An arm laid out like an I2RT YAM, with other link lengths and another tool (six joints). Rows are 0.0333 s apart.
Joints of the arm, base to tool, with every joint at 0 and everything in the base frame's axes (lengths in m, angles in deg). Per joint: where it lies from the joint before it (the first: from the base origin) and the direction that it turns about. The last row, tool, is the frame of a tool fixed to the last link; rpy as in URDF.
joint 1: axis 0 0 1 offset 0.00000 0.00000 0.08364
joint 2: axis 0 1 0 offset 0.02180 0.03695 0.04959
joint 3: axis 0 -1 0 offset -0.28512 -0.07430 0.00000
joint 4: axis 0 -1 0 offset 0.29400 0.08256 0.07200
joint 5: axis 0 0 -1 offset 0.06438 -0.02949 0.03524
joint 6: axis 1 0 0 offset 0.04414 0.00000 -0.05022
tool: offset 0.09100 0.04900 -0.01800 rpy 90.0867 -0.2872 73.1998
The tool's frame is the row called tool.
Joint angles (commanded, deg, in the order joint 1, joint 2, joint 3, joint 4, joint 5, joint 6), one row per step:
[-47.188, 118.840, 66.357, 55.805, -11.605, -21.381]
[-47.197, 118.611, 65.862, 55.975, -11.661, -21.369]
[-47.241, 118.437, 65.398, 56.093, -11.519, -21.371]
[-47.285, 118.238, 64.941, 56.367, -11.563, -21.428]
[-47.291, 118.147, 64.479, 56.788, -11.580, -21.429]
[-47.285, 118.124, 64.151, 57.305, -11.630, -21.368]
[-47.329, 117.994, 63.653, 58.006, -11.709, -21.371]
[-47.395, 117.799, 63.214, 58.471, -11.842, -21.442]
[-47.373, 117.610, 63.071, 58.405, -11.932, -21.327]
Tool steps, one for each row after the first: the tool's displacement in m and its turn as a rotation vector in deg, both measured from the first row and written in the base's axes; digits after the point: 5 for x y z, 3 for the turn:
[-0.00133, 0.00149, -0.00086, 0.078, 0.061, 0.048]
[-0.00299, 0.00217, -0.00220, 0.208, 0.173, -0.138]
[-0.00443, 0.00316, -0.00278, 0.148, 0.197, -0.142]
[-0.00555, 0.00434, -0.00390, 0.110, 0.164, -0.131]
[-0.00613, 0.00526, -0.00434, 0.002, -0.013, -0.071]
[-0.00744, 0.00628, -0.00441, -0.248, -0.234, -0.037]
[-0.00883, 0.00717, -0.00425, -0.474, -0.336, 0.026]
[-0.00904, 0.00812, -0.00363, -0.370, -0.385, 0.145]

